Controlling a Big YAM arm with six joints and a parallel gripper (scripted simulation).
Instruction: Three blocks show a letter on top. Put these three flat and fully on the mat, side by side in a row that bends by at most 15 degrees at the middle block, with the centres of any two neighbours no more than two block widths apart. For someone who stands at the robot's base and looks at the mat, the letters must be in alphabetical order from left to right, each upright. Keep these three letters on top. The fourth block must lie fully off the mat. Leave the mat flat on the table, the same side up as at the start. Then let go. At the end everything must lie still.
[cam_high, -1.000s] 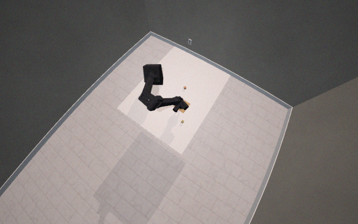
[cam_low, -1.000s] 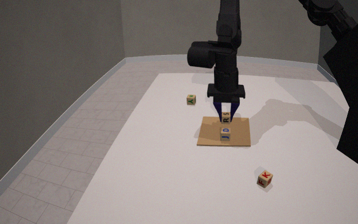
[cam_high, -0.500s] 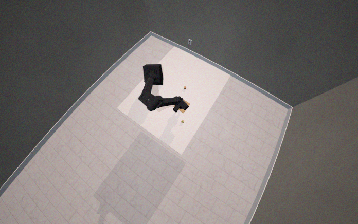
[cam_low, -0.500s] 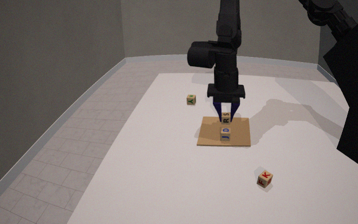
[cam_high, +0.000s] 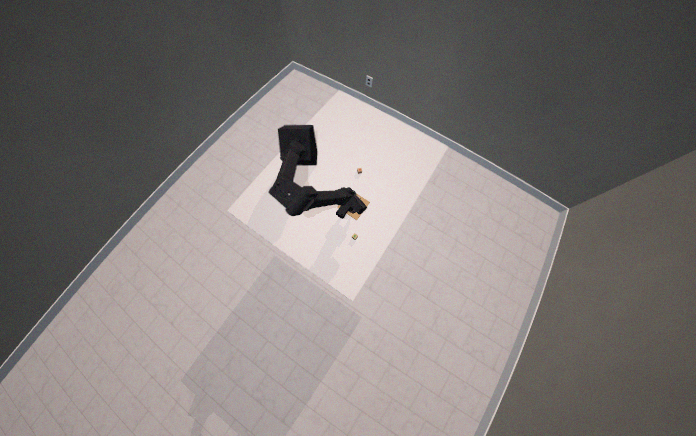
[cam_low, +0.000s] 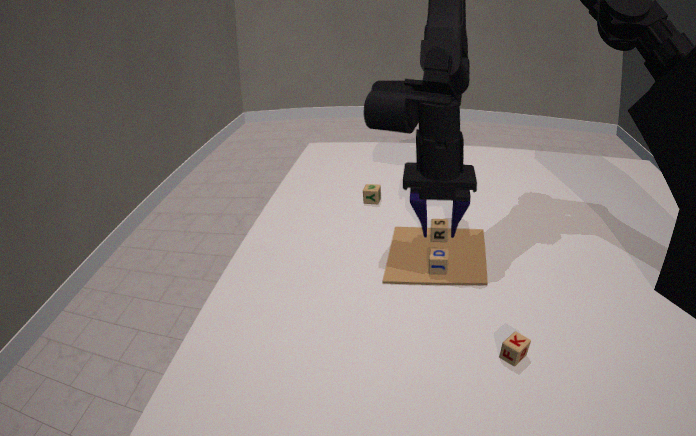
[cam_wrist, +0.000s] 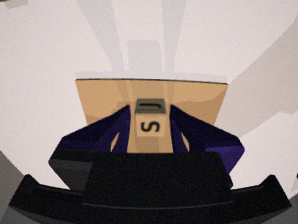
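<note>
My gripper is now right at the letter block. Round my hand: mat: 4 cm to the left, 1 cm below, 1 cm ahead.
</note>
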